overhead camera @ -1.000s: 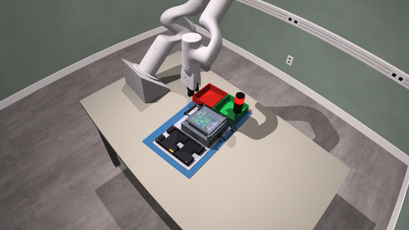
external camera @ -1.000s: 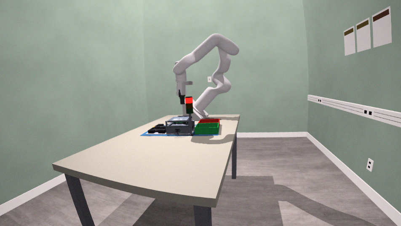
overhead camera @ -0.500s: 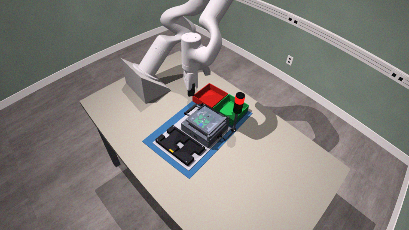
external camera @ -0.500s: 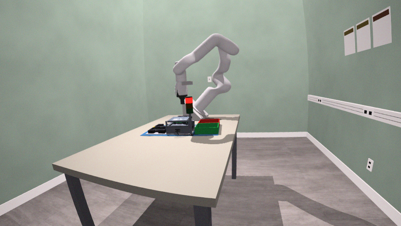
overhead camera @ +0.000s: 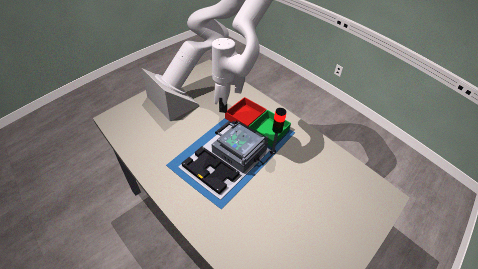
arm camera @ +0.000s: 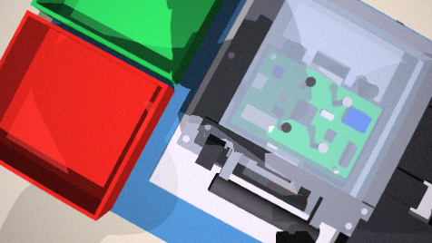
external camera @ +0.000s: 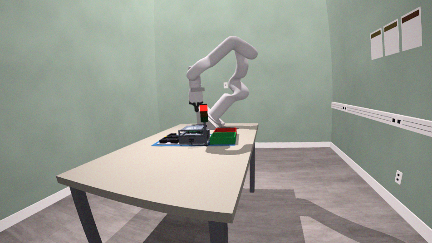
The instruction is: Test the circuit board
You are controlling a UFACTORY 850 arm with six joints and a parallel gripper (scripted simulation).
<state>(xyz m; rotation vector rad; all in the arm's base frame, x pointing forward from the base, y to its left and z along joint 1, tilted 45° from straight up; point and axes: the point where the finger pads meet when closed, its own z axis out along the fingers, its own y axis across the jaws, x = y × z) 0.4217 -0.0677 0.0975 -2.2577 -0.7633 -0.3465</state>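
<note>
Right now the black latch part is 10 mm ahead of my hand, 60 mm to the left of it and 120 mm below it. The rest, counted from my hand: red bin: 50 mm behind, 190 mm to the left, 190 mm below; lid: 90 mm ahead, 10 mm to the left, 120 mm below; green circuit board: 80 mm ahead, 10 mm to the left, 140 mm below.
</note>
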